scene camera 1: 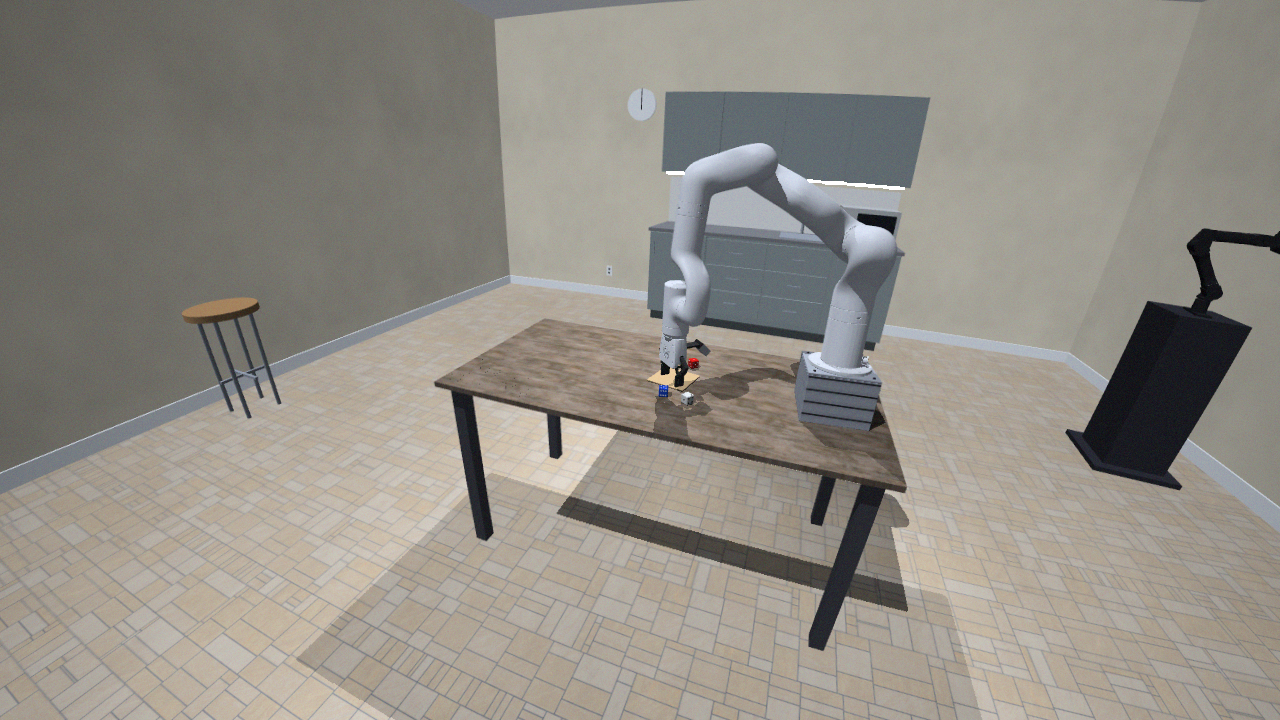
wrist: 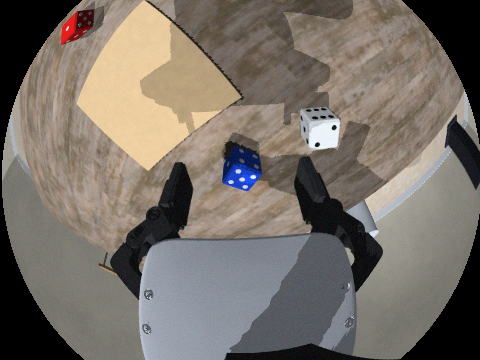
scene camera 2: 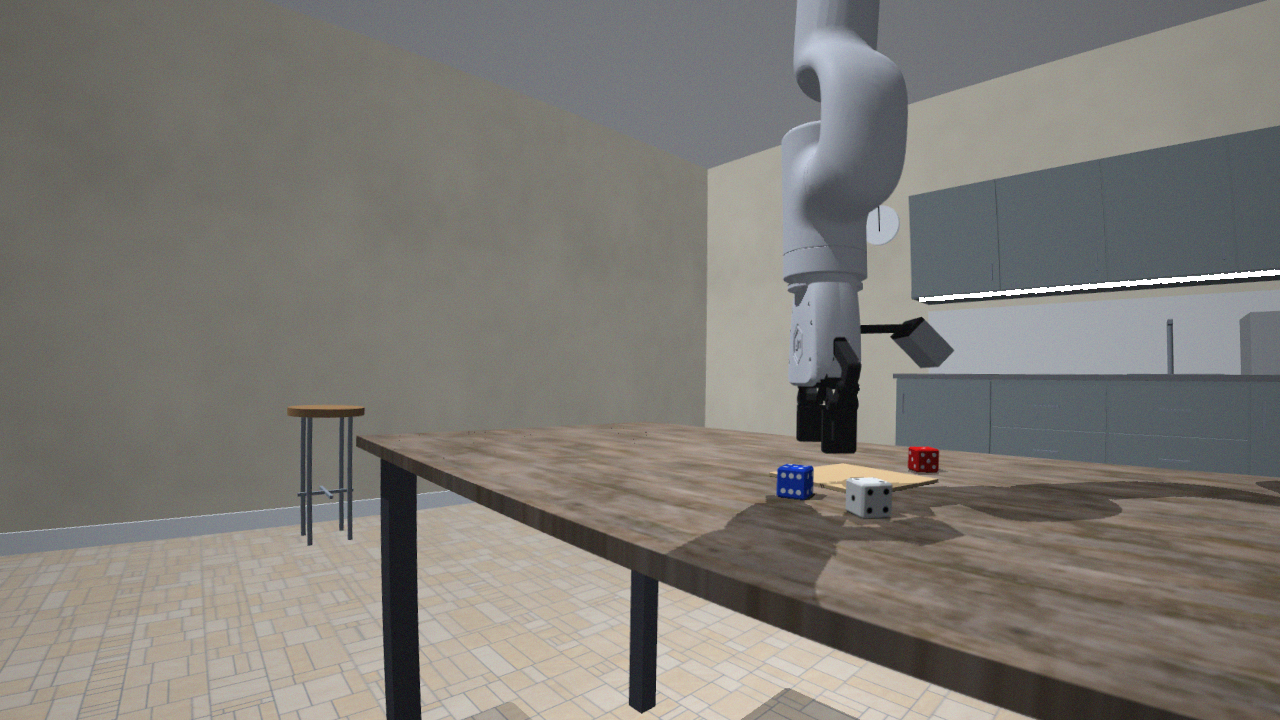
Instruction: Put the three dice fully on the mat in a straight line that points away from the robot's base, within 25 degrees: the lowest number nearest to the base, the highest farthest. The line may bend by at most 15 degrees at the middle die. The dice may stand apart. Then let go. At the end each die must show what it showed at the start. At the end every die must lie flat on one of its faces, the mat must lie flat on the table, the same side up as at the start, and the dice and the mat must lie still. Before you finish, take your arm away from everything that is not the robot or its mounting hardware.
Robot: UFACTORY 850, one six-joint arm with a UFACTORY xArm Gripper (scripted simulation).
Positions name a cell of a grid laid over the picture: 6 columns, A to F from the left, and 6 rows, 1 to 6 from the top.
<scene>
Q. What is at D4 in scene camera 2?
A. My gripper.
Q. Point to a tan mat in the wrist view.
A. At B2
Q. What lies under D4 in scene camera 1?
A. My gripper.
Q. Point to a white die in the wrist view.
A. At E3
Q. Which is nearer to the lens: the red die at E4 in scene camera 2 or the blue die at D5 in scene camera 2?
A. The blue die.
</scene>
